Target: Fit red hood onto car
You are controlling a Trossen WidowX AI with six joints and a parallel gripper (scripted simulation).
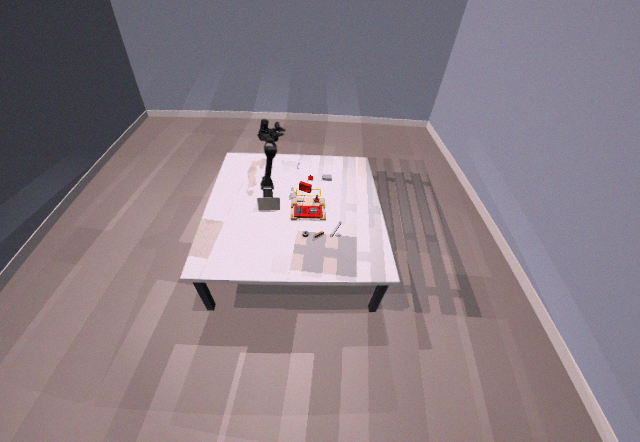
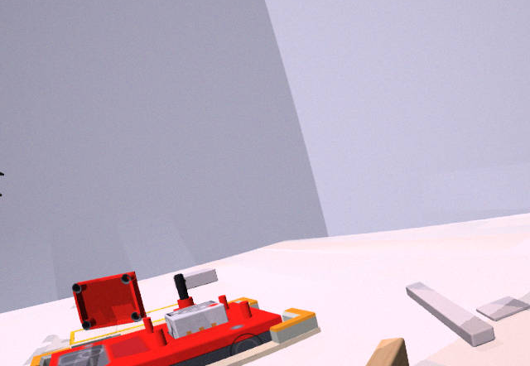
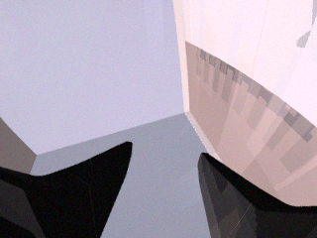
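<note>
Right now the red hood is 19 cm ahead of my gripper tip, 36 cm to the right of it and 27 cm below it. From my gripper tip the other things lie so: yellow-cornered jig (22 cm ahead, 58 cm to the right, 29 cm below); then grey engine block (26 cm ahead, 61 cm to the right, 28 cm below); then long grey bar (41 cm ahead, 76 cm to the right, 30 cm below).
</note>
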